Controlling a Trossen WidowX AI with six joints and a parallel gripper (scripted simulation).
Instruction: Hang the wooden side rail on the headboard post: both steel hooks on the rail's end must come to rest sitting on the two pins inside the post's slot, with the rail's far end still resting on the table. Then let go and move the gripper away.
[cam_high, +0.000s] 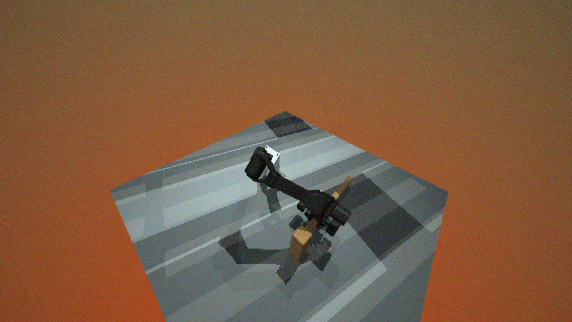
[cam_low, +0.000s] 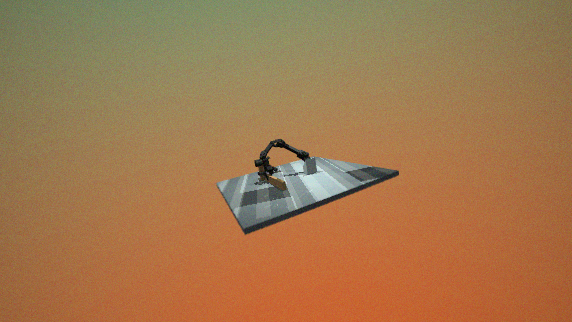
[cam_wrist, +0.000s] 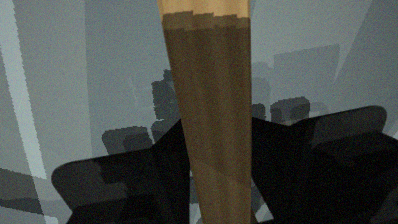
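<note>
Now: the headboard post 14 cm to the right of my gripper tip and 7 cm above it.
</note>
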